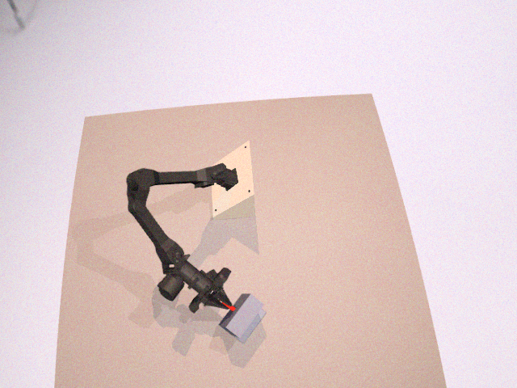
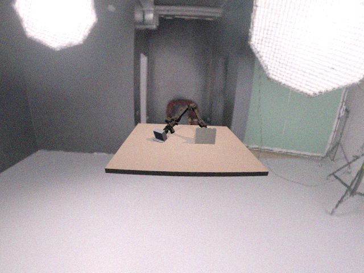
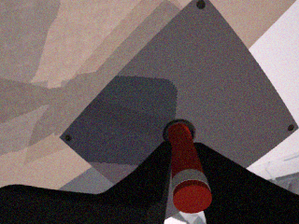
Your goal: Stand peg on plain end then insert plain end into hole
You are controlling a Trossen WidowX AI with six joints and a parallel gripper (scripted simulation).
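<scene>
Right now the red peg is 1 cm to the right of my gripper tip and 1 cm behind it. Round my gripper tip: grey sloped panel: 3 cm to the left, 3 cm ahead, 2 cm below.
</scene>
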